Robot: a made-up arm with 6 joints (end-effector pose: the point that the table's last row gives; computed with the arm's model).
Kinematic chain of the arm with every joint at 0, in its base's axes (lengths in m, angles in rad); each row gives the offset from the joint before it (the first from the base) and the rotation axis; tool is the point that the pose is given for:
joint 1: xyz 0 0 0.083 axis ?
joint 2: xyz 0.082 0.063 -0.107 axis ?
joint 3: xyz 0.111 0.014 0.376 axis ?
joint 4: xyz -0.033 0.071 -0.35 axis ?
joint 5: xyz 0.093 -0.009 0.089 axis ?
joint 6: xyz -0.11 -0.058 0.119 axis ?
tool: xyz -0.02 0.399 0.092
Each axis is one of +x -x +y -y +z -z.
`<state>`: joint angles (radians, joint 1 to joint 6).
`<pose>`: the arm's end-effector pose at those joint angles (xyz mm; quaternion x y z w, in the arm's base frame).
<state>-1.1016 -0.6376 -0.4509 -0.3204 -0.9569 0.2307</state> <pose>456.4 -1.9 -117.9 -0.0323 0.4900 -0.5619 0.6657</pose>
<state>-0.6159 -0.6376 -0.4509 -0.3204 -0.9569 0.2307</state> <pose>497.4 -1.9 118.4 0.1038 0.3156 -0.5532 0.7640</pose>
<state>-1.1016 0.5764 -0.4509 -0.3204 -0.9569 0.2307</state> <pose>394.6 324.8 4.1 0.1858 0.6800 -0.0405 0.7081</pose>
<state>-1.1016 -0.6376 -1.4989 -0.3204 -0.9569 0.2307</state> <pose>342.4 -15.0 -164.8 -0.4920 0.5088 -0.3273 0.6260</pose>
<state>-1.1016 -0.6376 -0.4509 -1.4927 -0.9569 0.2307</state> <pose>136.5 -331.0 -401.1 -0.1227 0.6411 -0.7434 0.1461</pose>
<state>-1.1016 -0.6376 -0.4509 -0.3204 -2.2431 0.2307</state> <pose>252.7 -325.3 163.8 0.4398 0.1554 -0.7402 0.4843</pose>
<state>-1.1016 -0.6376 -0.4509 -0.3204 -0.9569 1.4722</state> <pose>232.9 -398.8 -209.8 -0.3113 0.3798 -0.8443 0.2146</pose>
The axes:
joint 1: -y
joint 2: +z
joint 3: +x
joint 4: -y
joint 5: -x
joint 6: -z

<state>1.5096 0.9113 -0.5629 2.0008 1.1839 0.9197</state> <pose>-30.9 195.9 -49.3 -0.4563 0.8316 -0.0742 0.3076</pose>
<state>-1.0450 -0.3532 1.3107 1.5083 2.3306 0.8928</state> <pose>477.3 63.5 -107.4 -0.7904 0.1239 -0.5949 0.0781</pose>
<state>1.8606 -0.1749 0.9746 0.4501 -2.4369 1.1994</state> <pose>-164.8 87.3 539.8 0.3927 0.2019 0.8589 0.2594</pose>
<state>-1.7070 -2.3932 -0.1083 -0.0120 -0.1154 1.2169</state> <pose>226.9 -336.9 189.4 0.7288 0.1734 0.6440 0.1553</pose>
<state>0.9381 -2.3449 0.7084 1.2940 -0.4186 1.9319</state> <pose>-164.7 195.6 178.5 -0.4989 0.4016 0.3323 0.6923</pose>
